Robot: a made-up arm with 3 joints. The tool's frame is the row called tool.
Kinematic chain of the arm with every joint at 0, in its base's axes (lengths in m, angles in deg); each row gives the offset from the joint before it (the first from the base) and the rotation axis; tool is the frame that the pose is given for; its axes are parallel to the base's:
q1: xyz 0 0 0.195 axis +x
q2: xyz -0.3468 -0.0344 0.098 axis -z
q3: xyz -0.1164 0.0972 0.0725 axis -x
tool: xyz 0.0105 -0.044 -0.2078
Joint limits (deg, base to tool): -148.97..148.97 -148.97..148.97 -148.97..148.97
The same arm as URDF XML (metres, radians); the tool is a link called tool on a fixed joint. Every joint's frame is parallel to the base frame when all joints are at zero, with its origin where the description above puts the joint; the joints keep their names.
<robot name="arm">
<link name="base_link"/>
<link name="link1"/>
<link name="link2"/>
<link name="link3"/>
<link name="tool"/>
<joint name="q1" type="revolute"><parent link="base_link"/><child link="link1"/><origin xyz="0 0 0.195"/><axis xyz="1 0 0"/><limit lower="-2.6" upper="2.6"/></joint>
<joint name="q2" type="revolute"><parent link="link1"/><child link="link2"/><origin xyz="-0.3468 -0.0344 0.098"/><axis xyz="0 0 -1"/><limit lower="-2.6" upper="2.6"/></joint>
<joint name="q3" type="revolute"><parent link="link2"/><child link="link3"/><origin xyz="-0.1164 0.0972 0.0725"/><axis xyz="-1 0 0"/><limit lower="-2.6" upper="2.6"/></joint>
<joint name="tool_joint" type="fixed"><parent link="link3"/><child link="tool"/><origin xyz="0.0105 -0.044 -0.2078"/></joint>
</robot>

